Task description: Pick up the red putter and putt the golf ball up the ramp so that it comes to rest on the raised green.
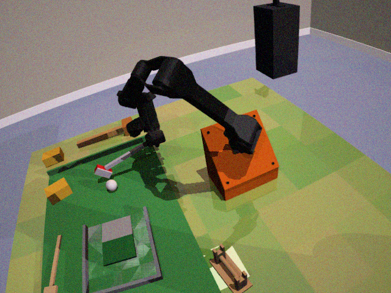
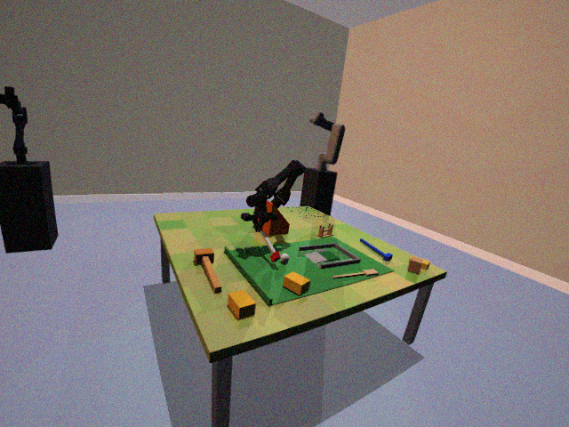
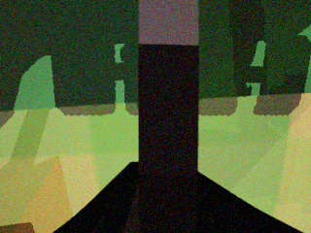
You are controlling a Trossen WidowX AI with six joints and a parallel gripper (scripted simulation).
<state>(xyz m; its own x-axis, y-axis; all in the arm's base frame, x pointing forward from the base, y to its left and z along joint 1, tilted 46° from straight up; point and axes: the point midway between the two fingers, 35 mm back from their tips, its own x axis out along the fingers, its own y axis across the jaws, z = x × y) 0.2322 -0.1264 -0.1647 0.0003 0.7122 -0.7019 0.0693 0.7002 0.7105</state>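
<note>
My gripper tip is now 12 cm short of the red putter. Also, from my gripper tip: wooden stand: 3 cm behind, 51 cm to the left, 5 cm below; dark green mat: 25 cm ahead, 18 cm to the left, 8 cm below; white golf ball: 21 cm ahead, 5 cm to the left, 6 cm below.
</note>
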